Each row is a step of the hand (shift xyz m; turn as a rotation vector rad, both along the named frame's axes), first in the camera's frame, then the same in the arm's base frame.
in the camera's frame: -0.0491 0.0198 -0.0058 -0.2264 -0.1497 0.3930
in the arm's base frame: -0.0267 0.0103 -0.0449 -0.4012 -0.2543 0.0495
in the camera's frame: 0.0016 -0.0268 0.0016 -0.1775 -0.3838 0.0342
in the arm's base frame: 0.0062 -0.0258 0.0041 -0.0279 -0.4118 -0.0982
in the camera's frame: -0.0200 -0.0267 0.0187 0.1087 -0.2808 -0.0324
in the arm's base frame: -0.0192 -0.0329 -0.0038 0.1543 -0.2443 0.0907
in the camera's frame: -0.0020 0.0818 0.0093 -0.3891 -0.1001 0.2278
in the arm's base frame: -0.0289 0.0771 -0.0022 -0.3682 -0.2117 -0.1814
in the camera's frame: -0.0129 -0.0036 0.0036 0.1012 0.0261 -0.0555
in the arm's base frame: -0.0090 -0.0066 -0.0082 0.0927 0.0545 0.0493
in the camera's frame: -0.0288 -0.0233 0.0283 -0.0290 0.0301 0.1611
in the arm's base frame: -0.0325 -0.0329 -0.0058 -0.1528 -0.0032 0.0659
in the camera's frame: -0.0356 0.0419 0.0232 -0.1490 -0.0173 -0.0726
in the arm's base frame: -0.0483 0.0296 -0.0189 -0.0176 -0.0345 -0.1621
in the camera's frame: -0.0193 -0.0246 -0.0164 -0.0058 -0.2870 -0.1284
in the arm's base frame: 0.0089 -0.0249 -0.0234 0.1715 -0.2573 -0.0573
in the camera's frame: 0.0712 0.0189 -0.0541 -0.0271 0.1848 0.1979
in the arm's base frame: 0.0772 0.0413 0.0261 -0.2198 0.1406 0.0773
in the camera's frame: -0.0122 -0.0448 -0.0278 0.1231 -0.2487 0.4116
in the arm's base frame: 0.0269 -0.0411 -0.0226 -0.2033 -0.2834 0.3533
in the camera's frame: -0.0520 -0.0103 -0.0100 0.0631 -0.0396 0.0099
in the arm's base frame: -0.0174 -0.0187 -0.0475 0.0359 -0.0273 0.0601
